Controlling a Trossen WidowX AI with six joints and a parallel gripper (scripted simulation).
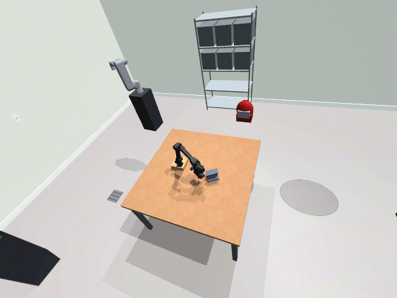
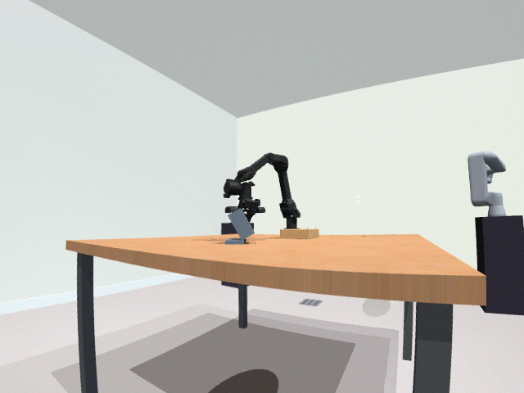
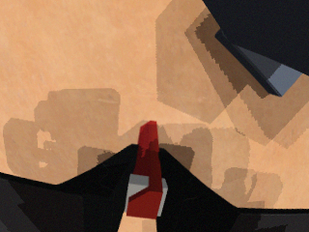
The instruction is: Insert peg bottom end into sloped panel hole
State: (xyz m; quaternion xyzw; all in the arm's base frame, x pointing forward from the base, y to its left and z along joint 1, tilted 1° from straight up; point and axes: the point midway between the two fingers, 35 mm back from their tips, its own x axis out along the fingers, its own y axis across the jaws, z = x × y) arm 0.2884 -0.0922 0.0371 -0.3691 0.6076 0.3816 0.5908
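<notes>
Now: the sloped panel 13 cm ahead of my gripper tip, 8 cm to the left of it and 2 cm above it. From my gripper tip the other things lie so: red peg (2 cm above).
</notes>
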